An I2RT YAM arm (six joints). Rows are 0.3 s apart.
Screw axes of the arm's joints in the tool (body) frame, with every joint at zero. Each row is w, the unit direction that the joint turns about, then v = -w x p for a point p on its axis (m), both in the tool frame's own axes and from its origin. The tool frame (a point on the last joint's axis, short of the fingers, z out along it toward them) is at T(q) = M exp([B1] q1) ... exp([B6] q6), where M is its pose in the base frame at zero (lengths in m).
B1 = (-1, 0, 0, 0, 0.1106, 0)
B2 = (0, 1, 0, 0.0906, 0, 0.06)
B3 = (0, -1, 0, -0.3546, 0, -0.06)
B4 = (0, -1, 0, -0.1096, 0, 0)
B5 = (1, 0, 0, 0, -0.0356, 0)
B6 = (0, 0, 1, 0, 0, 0)
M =
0 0 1 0.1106
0 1 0 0
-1 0 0 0.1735
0 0 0 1
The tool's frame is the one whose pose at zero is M.
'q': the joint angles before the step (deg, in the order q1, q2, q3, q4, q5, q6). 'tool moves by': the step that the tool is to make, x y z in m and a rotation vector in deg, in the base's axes. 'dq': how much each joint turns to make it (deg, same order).
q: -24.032, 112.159, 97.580, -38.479, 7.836, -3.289
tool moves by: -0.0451, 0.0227, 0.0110, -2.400, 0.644, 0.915
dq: 0.505, -11.612, -12.730, 1.774, 1.706, -1.834
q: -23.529, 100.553, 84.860, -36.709, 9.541, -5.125
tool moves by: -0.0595, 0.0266, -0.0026, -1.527, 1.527, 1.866
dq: 0.175, -14.025, -15.440, 1.066, 0.567, -2.602
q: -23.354, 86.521, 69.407, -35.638, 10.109, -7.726
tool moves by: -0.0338, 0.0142, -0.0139, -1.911, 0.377, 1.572
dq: -0.006, -8.133, -10.417, 3.138, 0.542, -2.453
